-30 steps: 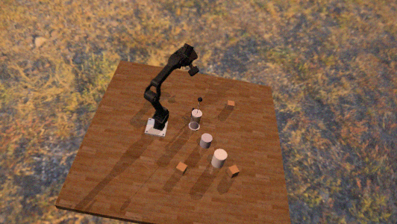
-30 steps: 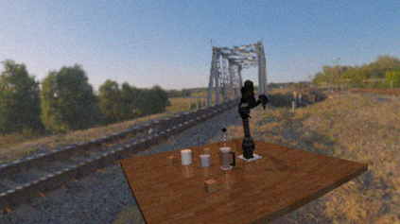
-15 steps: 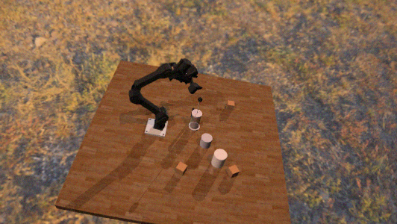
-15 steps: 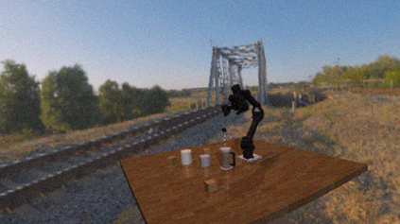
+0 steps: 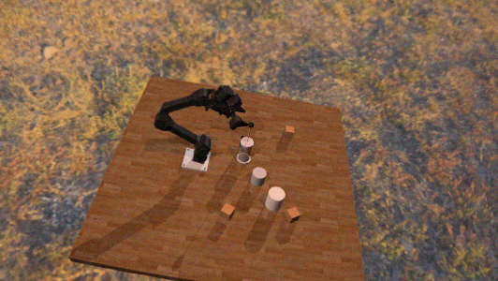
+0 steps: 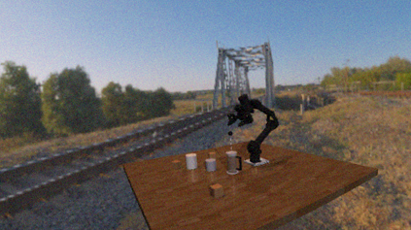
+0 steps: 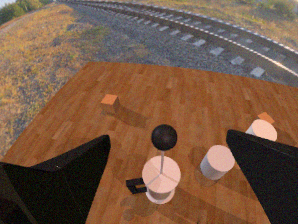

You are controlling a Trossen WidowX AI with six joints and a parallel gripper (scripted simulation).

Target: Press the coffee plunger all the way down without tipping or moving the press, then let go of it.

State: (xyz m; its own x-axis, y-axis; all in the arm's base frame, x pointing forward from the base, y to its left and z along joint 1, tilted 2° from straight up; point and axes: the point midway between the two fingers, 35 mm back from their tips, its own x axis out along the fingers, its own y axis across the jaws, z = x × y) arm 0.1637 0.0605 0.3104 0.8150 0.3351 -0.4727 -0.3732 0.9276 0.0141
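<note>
Right now the coffee press is 170 mm below my gripper tip, 20 mm to the left of it and 20 mm ahead of it.
</note>
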